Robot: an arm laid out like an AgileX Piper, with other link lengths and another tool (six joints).
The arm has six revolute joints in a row. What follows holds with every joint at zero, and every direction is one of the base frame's. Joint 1 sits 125.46 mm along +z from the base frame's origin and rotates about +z. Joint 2 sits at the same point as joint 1 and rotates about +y. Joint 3 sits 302.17 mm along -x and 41.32 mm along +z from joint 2 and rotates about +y. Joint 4 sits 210.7 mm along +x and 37.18 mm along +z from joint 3 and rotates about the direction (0.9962, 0, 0.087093). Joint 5 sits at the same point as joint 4 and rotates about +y. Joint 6 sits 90.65 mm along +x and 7.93 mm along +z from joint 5 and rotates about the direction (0.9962, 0, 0.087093). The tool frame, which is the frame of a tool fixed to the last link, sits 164 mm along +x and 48 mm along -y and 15.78 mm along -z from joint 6; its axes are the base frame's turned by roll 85.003, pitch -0.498 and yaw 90.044 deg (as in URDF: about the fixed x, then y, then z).
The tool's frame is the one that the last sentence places.
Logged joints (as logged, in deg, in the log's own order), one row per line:
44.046, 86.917, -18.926, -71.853, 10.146, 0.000
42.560, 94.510, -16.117, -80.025, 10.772, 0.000
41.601, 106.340, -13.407, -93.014, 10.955, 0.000
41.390, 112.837, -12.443, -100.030, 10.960, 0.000
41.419, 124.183, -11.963, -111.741, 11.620, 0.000
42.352, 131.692, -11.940, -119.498, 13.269, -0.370
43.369, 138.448, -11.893, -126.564, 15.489, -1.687
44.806, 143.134, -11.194, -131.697, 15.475, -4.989
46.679, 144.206, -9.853, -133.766, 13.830, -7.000
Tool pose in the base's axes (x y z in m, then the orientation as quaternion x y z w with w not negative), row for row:
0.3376, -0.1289, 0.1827, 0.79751, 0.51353, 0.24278, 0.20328
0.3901, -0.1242, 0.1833, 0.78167, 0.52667, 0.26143, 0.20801
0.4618, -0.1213, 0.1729, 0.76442, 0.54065, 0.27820, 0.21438
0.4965, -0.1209, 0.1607, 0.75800, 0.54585, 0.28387, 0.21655
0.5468, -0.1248, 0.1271, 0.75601, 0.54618, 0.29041, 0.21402
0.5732, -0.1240, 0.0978, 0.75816, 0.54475, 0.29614, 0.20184
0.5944, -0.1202, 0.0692, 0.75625, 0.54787, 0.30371, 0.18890
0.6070, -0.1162, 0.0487, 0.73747, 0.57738, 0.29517, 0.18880
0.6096, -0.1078, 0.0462, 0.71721, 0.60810, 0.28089, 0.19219
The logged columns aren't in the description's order. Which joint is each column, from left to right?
Columns, left to right: joint 5, joint 2, joint 1, joint 3, joint 4, joint 6.
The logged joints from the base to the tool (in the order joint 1, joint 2, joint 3, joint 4, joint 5, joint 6), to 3 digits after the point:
-18.926, 86.917, -71.853, 10.146, 44.046, 0.000
-16.117, 94.510, -80.025, 10.772, 42.560, 0.000
-13.407, 106.340, -93.014, 10.955, 41.601, 0.000
-12.443, 112.837, -100.030, 10.960, 41.390, 0.000
-11.963, 124.183, -111.741, 11.620, 41.419, 0.000
-11.940, 131.692, -119.498, 13.269, 42.352, -0.370
-11.893, 138.448, -126.564, 15.489, 43.369, -1.687
-11.194, 143.134, -131.697, 15.475, 44.806, -4.989
-9.853, 144.206, -133.766, 13.830, 46.679, -7.000

